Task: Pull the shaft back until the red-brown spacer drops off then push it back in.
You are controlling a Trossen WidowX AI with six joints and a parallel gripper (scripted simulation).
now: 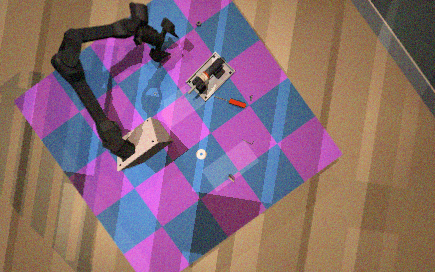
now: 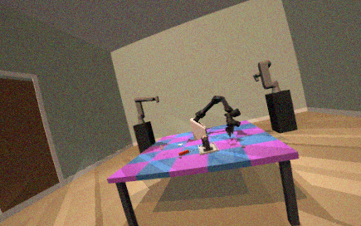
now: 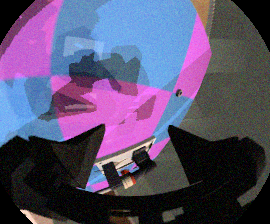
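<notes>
My gripper tip is 20 mm past the thin grey shaft, 230 mm to the left of it and 20 mm below it. The rest, counted from my gripper tip: tan cylinder (230 mm to the right, 20 mm above); red-handled tool (60 mm ahead, 390 mm to the right, 50 mm below).
</notes>
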